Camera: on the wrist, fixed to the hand. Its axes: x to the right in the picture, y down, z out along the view.
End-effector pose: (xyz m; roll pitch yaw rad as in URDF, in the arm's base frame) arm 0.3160 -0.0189 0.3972 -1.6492 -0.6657 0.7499
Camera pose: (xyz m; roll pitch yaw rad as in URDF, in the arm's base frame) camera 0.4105 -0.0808 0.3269 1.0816 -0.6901 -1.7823
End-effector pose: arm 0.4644 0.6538 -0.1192 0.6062 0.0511 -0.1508
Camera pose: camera 0.4593 0.7811 -0.1575 -0.3583 1.1175 -2.0719
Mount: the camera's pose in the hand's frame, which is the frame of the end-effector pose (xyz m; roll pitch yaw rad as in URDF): -0.0222 0.0803 -0.1037 -0.0816 0.5350 -1.6922
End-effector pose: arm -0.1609 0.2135 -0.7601 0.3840 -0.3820 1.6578
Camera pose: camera -0.2741 0.2077 -0.8297 0.4632 0.8857 0.4066
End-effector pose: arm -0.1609 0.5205 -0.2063 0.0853 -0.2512 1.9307
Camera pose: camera -0.2449 0.4915 -0.3053 0.2155 0.6291 0.4137
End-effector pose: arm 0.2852 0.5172 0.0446 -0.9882 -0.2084 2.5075
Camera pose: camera 0.3071 0.5537 -0.0814 0.2571 -0.4133 0.7261
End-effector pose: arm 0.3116 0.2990 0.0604 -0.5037 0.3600 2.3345
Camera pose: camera 0.3429 0.2370 -0.0531 -0.3810 -0.0046 0.6539
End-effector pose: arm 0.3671 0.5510 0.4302 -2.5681 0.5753 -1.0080
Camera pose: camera 0.2652 0.4807 0.4788 -2.2671 -0.9353 -0.1714
